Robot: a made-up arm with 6 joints. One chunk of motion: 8 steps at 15 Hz.
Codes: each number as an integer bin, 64 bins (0 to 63) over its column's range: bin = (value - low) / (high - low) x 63, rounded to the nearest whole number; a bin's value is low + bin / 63 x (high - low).
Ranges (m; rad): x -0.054..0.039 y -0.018..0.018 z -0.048..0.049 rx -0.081..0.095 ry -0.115..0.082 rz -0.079..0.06
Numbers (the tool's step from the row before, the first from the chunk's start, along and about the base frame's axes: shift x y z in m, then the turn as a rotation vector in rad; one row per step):
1: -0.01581 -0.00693 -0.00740 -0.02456 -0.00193 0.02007
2: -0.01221 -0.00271 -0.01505 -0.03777 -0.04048 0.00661
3: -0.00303 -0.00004 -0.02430 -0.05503 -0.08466 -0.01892
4: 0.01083 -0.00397 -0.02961 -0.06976 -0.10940 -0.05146
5: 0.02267 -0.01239 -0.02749 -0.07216 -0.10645 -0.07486
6: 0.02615 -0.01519 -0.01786 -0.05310 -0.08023 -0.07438
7: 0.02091 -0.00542 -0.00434 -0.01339 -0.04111 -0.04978
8: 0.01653 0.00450 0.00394 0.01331 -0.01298 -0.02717
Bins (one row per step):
1: 26 19 26 20 36 45
2: 28 27 21 15 24 39
3: 35 31 15 9 10 27
4: 44 25 12 4 2 12
5: 52 10 13 3 3 2
6: 54 5 20 10 11 2
7: 51 22 28 24 24 13
8: 48 39 34 34 33 23

